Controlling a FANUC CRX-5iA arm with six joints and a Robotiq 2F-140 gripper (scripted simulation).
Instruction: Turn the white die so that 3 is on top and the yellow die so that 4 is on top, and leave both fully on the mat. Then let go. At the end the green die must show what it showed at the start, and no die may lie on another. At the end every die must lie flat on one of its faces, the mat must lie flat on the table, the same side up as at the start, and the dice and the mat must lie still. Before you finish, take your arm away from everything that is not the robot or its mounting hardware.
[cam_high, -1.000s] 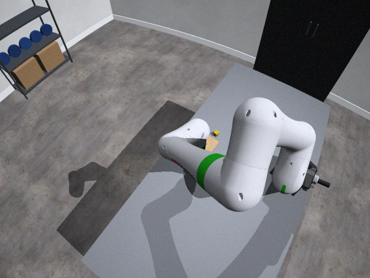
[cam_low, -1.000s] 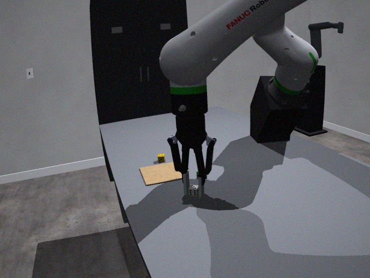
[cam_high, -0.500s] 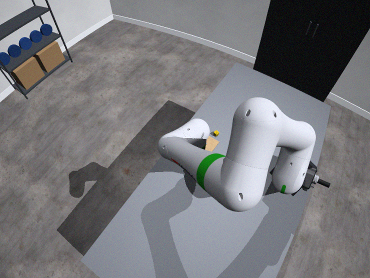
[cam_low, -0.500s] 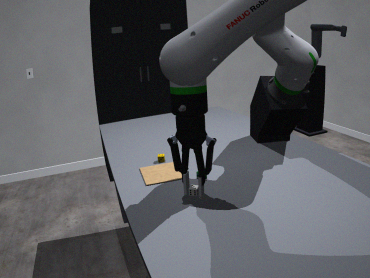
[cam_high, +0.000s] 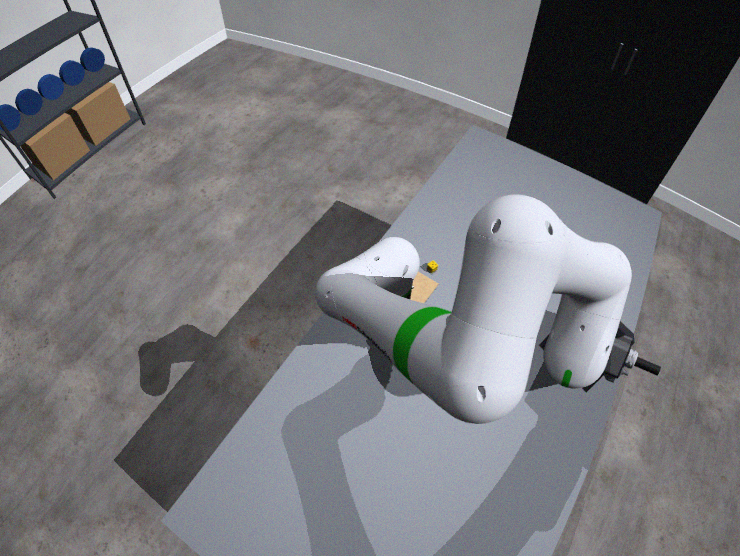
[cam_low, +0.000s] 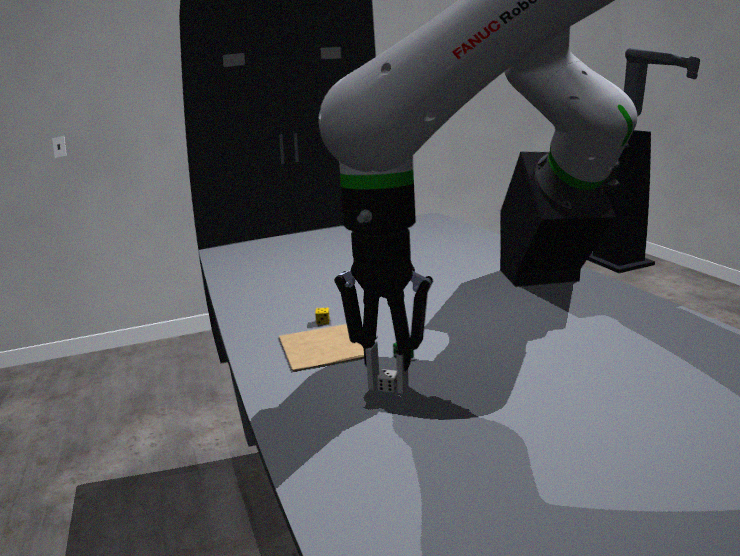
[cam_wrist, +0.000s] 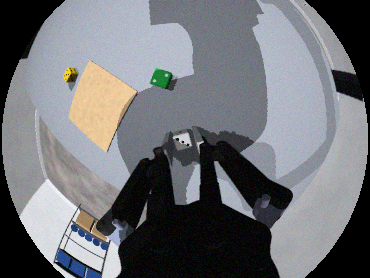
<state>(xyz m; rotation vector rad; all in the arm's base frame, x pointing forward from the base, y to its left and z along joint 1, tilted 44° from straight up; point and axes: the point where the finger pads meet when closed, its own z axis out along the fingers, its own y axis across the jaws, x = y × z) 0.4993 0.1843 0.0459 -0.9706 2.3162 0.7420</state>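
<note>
My hand is 20 mm above the white die. From my hand the other things lie so: tan mat 180 mm to the right, 50 mm ahead, 30 mm below; green die 80 mm to the right, 60 mm behind, 20 mm below; yellow die 280 mm to the right, 30 mm ahead, 20 mm below.
</note>
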